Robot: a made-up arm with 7 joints.
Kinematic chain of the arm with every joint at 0, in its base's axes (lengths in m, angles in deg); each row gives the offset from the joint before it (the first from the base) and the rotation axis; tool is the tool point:
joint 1: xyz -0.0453 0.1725 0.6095 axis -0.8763 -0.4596 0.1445
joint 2: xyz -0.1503 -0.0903 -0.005 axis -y
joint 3: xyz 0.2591 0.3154 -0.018 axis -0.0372 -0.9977 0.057
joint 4: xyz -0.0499 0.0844 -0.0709 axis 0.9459 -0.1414 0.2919
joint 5: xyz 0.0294 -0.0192 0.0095 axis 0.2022 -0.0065 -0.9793
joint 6: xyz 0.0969 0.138 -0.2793 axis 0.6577 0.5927 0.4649
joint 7: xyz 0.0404 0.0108 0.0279 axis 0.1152 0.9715 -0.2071
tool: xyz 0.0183 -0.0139 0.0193
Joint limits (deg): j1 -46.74..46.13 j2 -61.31..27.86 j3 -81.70..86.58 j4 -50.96..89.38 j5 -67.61..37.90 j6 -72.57..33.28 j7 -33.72..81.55
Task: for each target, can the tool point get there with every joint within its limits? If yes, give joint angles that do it. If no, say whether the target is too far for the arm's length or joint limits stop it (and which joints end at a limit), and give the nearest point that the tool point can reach.
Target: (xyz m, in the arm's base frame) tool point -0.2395 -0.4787 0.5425
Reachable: no: joint limits stop it (at a limit: joint 1, joint 2, joint 4, joint 5, joint 6) | nearest point -0.1973 -0.0740 0.2025 | short by 0.530 m
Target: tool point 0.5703 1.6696 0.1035
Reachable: no: too far | nearest point 0.1556 0.8418 0.3821 | short by 0.967 m
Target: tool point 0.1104 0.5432 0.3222
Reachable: yes | joints -6.22 9.14 -3.24 -26.90 -26.63 -48.83 -13.74
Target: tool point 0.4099 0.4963 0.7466
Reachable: yes | joints -21.41 19.24 60.21 -15.10 -0.04 -56.69 -3.28
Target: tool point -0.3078 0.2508 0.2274
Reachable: yes | joints 37.20 -46.08 -66.87 -32.39 -0.73 -13.82 44.82
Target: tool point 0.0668 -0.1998 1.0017
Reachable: no: joint limits stop it (at a limit: joint 2, joint 3, joint 4, joint 5, joint 6) | nearest point 0.3014 0.0415 0.8503 | short by 0.369 m
